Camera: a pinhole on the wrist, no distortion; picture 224 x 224 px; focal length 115.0 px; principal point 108.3 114.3 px. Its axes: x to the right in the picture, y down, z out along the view. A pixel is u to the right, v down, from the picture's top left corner.
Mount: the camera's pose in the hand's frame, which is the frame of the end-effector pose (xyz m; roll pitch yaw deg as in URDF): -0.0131 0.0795 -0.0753 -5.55 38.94 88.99
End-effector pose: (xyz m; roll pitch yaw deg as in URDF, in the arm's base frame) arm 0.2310 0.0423 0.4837 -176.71 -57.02 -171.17
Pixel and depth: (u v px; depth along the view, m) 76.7 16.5 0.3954
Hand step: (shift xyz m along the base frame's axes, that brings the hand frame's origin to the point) -0.4714 0.1681 0.0560
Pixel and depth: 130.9 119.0 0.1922
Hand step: -0.0664 0.2183 -0.0648
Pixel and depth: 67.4 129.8 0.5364
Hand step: -0.3532 0.1859 -0.3674
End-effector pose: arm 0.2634 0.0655 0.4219 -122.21 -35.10 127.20
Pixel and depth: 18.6 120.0 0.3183
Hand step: -0.2395 -0.0653 -0.2355
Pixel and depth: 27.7 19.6 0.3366
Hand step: -0.4032 0.1403 -0.1042
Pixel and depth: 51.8 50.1 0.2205
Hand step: -0.1744 0.1105 -0.1202
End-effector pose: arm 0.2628 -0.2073 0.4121 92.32 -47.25 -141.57
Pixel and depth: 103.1 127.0 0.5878
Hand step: 0.0494 0.5606 0.1829
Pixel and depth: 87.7 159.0 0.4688
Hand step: 0.0800 0.4957 0.0215
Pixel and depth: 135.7 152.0 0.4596
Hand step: 0.2232 0.4557 0.1496
